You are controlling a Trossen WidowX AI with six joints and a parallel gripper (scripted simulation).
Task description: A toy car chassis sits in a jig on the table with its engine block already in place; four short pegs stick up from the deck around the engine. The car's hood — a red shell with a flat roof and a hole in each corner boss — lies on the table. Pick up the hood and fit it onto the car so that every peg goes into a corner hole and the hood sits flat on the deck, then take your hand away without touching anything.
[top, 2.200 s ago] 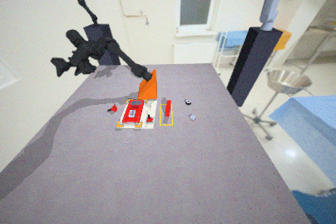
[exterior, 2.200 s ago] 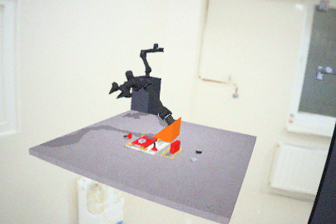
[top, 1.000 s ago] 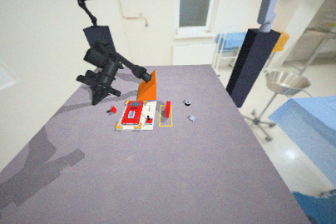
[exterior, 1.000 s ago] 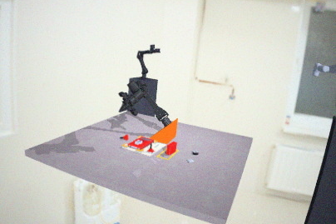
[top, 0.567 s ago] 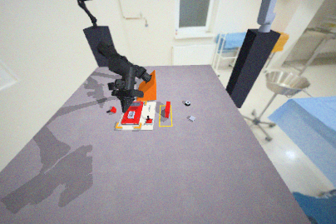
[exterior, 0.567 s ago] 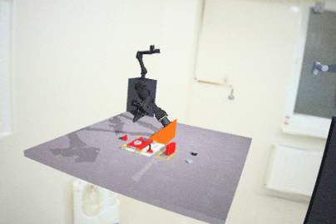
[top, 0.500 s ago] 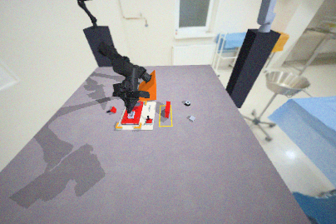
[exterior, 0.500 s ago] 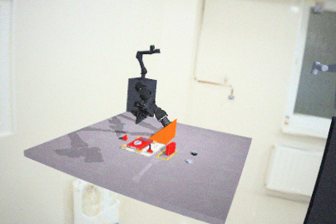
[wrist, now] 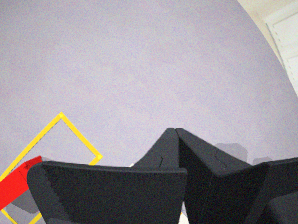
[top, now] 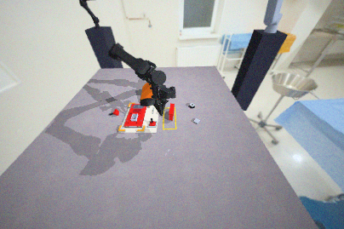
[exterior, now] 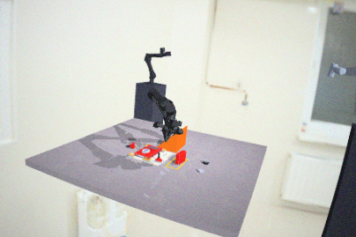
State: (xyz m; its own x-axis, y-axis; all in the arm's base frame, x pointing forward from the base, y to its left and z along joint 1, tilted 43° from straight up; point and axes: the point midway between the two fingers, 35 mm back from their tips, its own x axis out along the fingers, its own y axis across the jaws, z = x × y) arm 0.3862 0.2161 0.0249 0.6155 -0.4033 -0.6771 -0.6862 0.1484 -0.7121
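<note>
My gripper tip is 16 cm past the red hood, 3 cm to the right of it and 14 cm above it. Also, from my gripper tip: black-and-white wheel 26 cm behind, 17 cm to the left, 17 cm below; jig 12 cm behind, 18 cm to the right, 17 cm below.
</note>
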